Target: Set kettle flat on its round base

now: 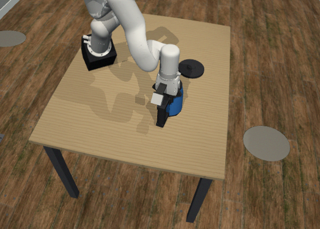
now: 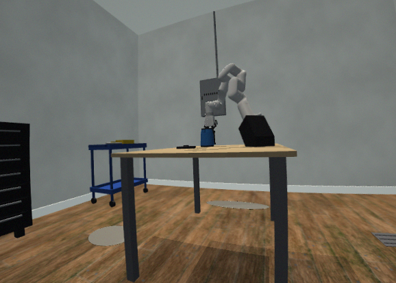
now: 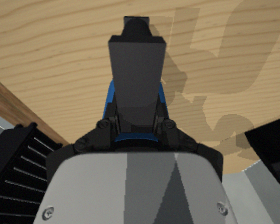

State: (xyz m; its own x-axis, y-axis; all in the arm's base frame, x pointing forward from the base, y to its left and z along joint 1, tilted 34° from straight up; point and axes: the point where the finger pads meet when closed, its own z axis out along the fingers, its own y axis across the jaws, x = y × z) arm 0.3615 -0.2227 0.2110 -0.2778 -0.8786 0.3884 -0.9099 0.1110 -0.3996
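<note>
Right now the blue kettle is 10 mm ahead of my hand, 30 mm to the left of it and 50 mm below it. Also, from my hand: round black base (130 mm ahead, 360 mm to the left, 130 mm below).
</note>
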